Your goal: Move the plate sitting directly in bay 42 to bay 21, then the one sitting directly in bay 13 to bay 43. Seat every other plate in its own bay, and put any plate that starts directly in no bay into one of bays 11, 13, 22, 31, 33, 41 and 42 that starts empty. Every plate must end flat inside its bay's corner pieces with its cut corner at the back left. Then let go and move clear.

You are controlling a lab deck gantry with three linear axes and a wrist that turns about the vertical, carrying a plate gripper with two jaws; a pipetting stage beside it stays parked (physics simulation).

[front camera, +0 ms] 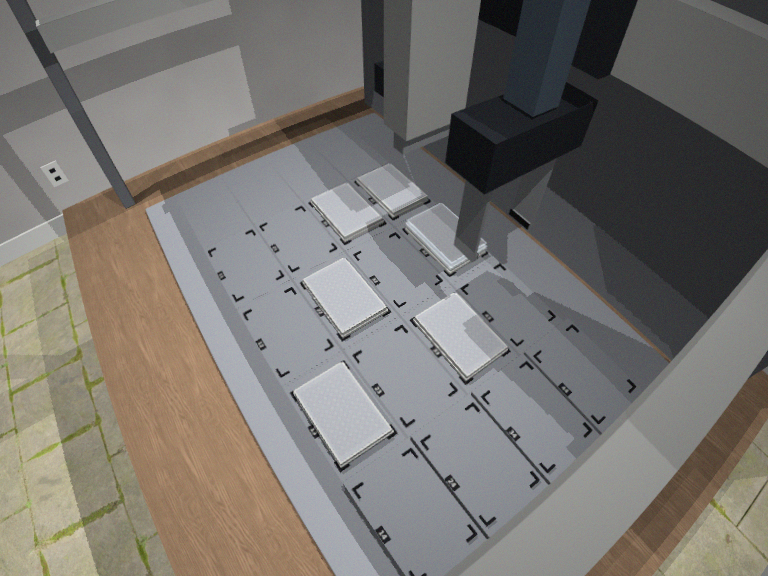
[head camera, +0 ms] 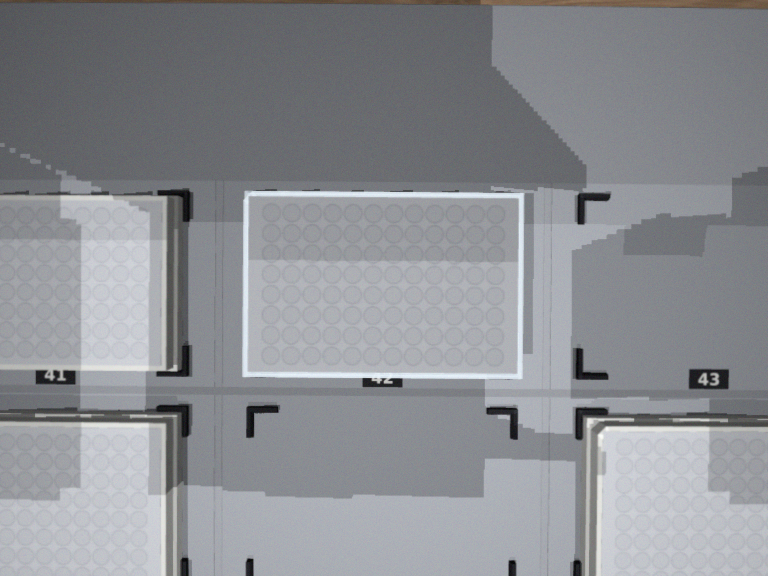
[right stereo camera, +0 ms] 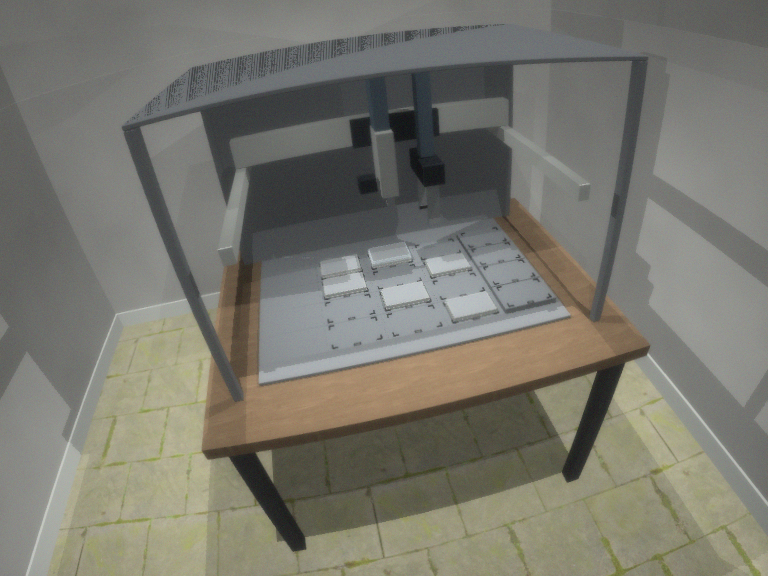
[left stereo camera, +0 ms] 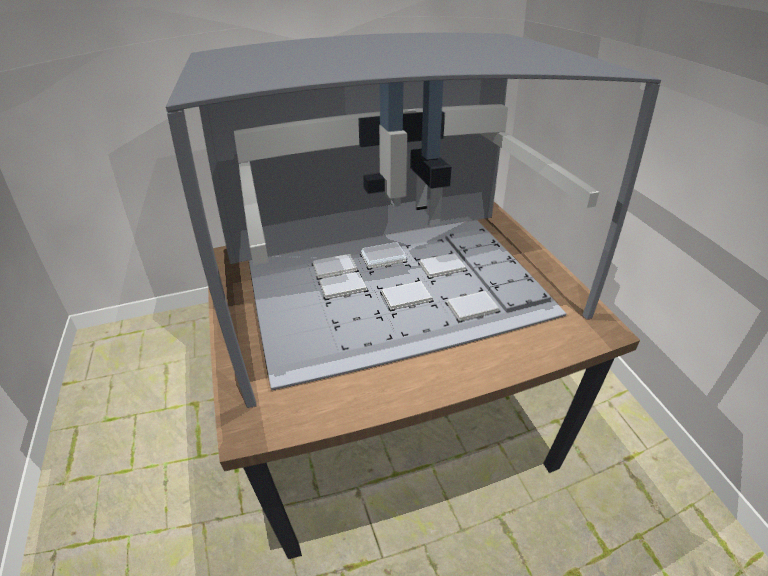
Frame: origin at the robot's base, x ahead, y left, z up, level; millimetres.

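Seen in the pictures: gripper, between the fingertips: (front camera: 493, 235) (right stereo camera: 429, 215) (left stereo camera: 427, 216); robot's base, origin of its link: (front camera: 210, 252) (right stereo camera: 333, 348) (left stereo camera: 344, 349).
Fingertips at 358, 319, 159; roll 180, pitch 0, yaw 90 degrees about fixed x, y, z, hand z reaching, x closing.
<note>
Offsets run from my fingertips to a thing's top centre, as dx, dy, dz. "spot": to the spot under its first point.
The plate in bay 42 @[spot: -136, +30, -132] (front camera: 437, 232) (head camera: 382, 291) (left stereo camera: 383, 254) (right stereo camera: 389, 254) has a pale blue rim and stands taller than its neighbours. The plate in bay 13 @[spot: +42, -277, -145] (front camera: 343, 414) (left stereo camera: 473, 305) (right stereo camera: 471, 305) is white and lies flat. Bay 21 @[spot: -294, -215, -159] (front camera: 274, 248) and bay 43 @[spot: +34, -1, -159] (front camera: 487, 316) (head camera: 708, 378) hold no plate. My gripper (front camera: 494, 234) (left stereo camera: 428, 215) (right stereo camera: 428, 212) is open and empty, high above the back of the deck. One jaw hides part of the bay 42 plate in the front view. The jaws do not show in the head view.
White plates sit in bay 41 @[spot: -285, +41, -145] (front camera: 392, 189) (head camera: 80, 285), bay 31 @[spot: -282, -72, -145] (front camera: 344, 213) (head camera: 74, 496), bay 22 @[spot: -122, -171, -145] (front camera: 344, 296) and bay 33 @[spot: +34, -72, -145] (front camera: 455, 334) (head camera: 669, 496). The pipetting stage (front camera: 431, 68) (left stereo camera: 393, 162) (right stereo camera: 384, 162) hangs left of the gripper. Column 4 @[spot: +205, -171, -144] (left stereo camera: 505, 272) is slightly raised.
</note>
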